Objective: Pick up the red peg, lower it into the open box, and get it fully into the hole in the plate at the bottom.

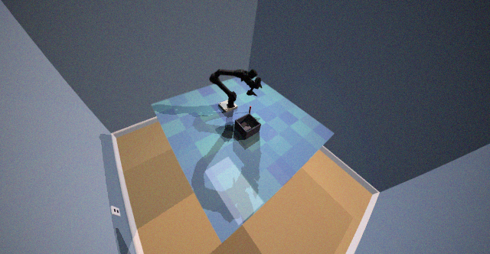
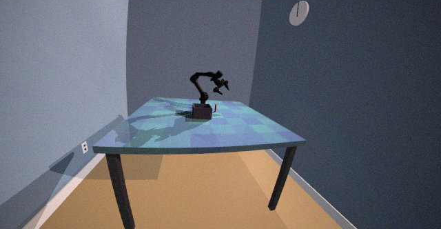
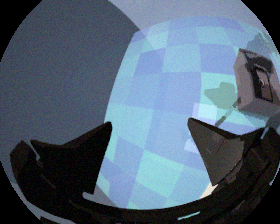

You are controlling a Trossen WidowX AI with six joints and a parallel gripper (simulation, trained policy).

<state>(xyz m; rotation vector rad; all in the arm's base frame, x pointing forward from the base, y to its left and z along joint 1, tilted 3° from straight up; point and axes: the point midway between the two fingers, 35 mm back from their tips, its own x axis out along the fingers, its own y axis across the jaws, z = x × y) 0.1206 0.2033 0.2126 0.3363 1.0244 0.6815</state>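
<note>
Right now my gripper tip is 17 cm above the red peg, 9 cm to the left of it and 2 cm short of it. Round my gripper tip: dark box (23 cm to the right, 20 cm ahead, 18 cm below); then grey plate (23 cm to the right, 20 cm ahead, 16 cm below).
</note>
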